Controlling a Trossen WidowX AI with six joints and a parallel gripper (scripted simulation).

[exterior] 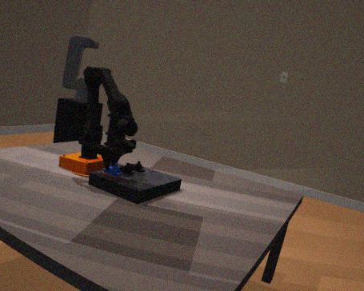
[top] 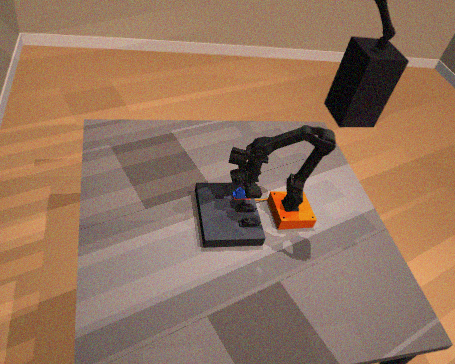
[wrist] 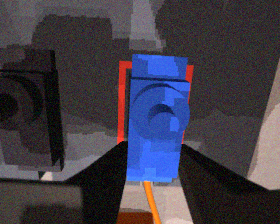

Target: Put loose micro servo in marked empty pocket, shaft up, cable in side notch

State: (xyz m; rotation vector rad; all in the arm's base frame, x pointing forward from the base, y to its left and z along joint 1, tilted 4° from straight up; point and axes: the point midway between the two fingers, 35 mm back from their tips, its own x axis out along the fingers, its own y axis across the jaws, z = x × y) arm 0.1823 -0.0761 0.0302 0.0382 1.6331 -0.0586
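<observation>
Right now my gripper tip is 13 cm short of the dark robot deck, 7 cm to the right of it and 4 cm above it.
</observation>
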